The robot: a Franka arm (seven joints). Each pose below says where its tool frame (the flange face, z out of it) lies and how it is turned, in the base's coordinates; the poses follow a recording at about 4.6 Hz.
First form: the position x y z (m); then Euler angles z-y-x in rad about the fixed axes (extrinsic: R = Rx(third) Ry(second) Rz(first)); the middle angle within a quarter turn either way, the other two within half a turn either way.
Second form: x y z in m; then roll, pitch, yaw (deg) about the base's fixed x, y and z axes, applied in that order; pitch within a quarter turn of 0, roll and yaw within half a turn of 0. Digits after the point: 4 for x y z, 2 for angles.
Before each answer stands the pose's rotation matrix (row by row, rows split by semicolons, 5 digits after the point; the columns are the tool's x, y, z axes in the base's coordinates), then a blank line. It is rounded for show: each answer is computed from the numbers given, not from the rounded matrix.
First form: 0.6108, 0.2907, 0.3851, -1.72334, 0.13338, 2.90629
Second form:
-0.15060 0.97961 0.13298; 0.95644 0.17841 -0.23107; -0.25008 0.09239 -0.96381

0.6108, 0.2907, 0.3851, 174.52, 14.48, 98.95
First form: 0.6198, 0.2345, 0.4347, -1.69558, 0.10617, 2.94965
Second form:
-0.12376 0.98664 0.10597; 0.97149 0.14223 -0.18969; -0.20223 0.07947 -0.97611

0.6198, 0.2345, 0.4347, 175.35, 11.67, 97.26
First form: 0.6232, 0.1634, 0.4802, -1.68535, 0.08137, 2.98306
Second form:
-0.11393 0.99016 0.08128; 0.97952 0.12562 -0.15735; -0.16601 0.06169 -0.98419

0.6232, 0.1634, 0.4802, 176.41, 9.56, 96.63
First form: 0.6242, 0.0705, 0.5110, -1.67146, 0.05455, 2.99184
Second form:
-0.10034 0.99346 0.05452; 0.98298 0.10746 -0.14897; -0.15386 0.03865 -0.98734

0.6242, 0.0705, 0.5110, 177.76, 8.85, 95.83
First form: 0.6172, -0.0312, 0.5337, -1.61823, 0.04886, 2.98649
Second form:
-0.04736 0.99768 0.04884; 0.98653 0.05438 -0.15430; -0.15660 0.04088 -0.98682

0.6172, -0.0312, 0.5337, 177.63, 9.01, 92.75
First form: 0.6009, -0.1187, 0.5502, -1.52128, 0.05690, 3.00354
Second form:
0.04942 0.99716 0.05687; 0.98966 -0.04121 -0.13739; -0.13466 0.06307 -0.98888

0.6009, -0.1187, 0.5502, 176.35, 7.74, 87.14
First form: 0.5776, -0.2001, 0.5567, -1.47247, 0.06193, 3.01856
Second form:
0.09798 0.99326 0.06189; 0.98839 -0.08987 -0.12249; -0.11610 0.07317 -0.99054

0.5776, -0.2001, 0.5567, 175.78, 6.67, 84.34
